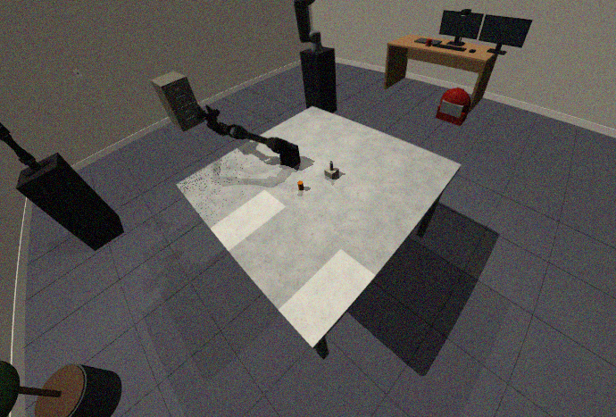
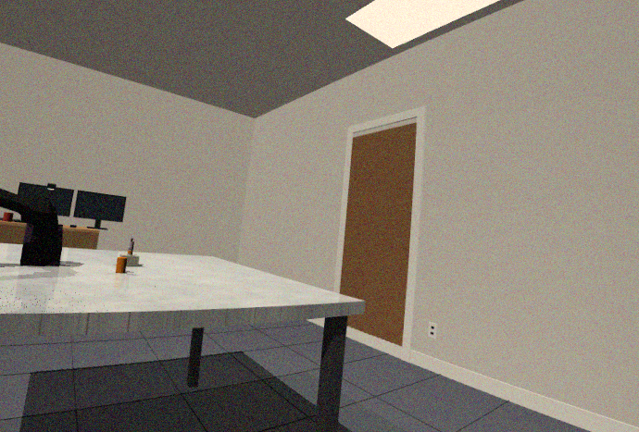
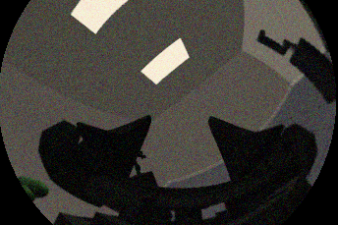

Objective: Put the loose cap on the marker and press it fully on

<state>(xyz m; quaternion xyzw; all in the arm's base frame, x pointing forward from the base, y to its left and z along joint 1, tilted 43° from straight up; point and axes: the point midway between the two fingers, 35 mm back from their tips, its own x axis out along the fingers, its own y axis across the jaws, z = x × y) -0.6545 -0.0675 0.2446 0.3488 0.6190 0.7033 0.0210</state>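
The orange cap lies 90 cm ahead of my gripper tip, 9 cm to the left of it and 30 cm below it.
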